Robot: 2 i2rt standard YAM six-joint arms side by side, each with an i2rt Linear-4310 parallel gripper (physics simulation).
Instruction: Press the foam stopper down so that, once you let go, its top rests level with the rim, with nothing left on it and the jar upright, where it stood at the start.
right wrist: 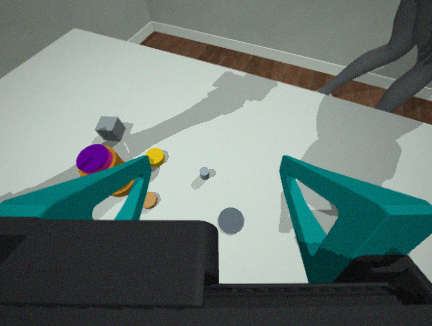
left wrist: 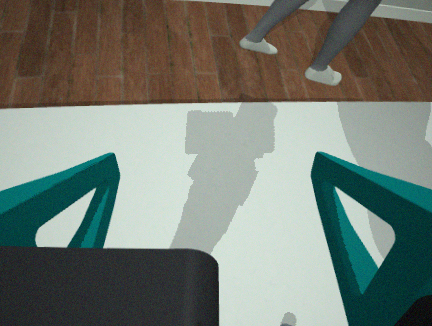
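Note:
In the right wrist view, at the left, an orange round body point(right wrist: 123, 190), apparently the jar, is partly hidden behind a teal finger. A purple disc point(right wrist: 93, 158) with a magenta edge shows at its upper end. Whether this is the foam stopper or something on it, and how it sits against the rim, I cannot tell. My right gripper point(right wrist: 215, 162) is open, with nothing between its fingers, above the table and to the right of the jar in its view. My left gripper point(left wrist: 215, 163) is open and holds nothing above the white table point(left wrist: 60, 135); the jar does not show in its view.
A grey block point(right wrist: 110, 128) is behind the jar. A yellow disc point(right wrist: 155, 156), a tan disc point(right wrist: 149, 200), a small grey cylinder point(right wrist: 204, 173) and a flat grey disc point(right wrist: 230, 220) are to its right. A person's legs point(left wrist: 345, 35) point(right wrist: 400, 95) show beyond the table edge.

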